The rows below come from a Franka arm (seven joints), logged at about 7 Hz.
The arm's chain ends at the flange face. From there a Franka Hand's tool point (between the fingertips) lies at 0.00 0.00 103.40 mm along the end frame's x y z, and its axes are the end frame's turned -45 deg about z.
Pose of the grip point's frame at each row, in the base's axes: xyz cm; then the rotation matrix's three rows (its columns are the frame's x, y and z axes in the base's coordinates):
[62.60, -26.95, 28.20], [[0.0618, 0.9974, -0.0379], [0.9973, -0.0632, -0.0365], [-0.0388, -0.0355, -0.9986]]
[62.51, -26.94, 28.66], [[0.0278, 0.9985, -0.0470], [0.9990, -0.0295, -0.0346], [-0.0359, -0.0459, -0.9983]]
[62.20, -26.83, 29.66], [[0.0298, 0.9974, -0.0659], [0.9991, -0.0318, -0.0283], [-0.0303, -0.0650, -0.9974]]
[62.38, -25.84, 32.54], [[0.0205, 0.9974, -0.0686], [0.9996, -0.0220, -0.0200], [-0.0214, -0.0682, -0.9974]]
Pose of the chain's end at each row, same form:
[62.99, -26.57, 38.53], [[0.7490, 0.6616, -0.0379], [0.6605, -0.7499, -0.0365], [-0.0525, 0.0023, -0.9986]]
[63.00, -26.58, 38.98], [[0.7257, 0.6864, -0.0470], [0.6855, -0.7273, -0.0346], [-0.0578, -0.0071, -0.9983]]
[62.88, -26.54, 39.97], [[0.7263, 0.6842, -0.0659], [0.6840, -0.7290, -0.0283], [-0.0674, -0.0245, -0.9974]]
[63.09, -25.63, 42.85], [[0.7198, 0.6908, -0.0686], [0.6913, -0.7224, -0.0200], [-0.0634, -0.0331, -0.9974]]

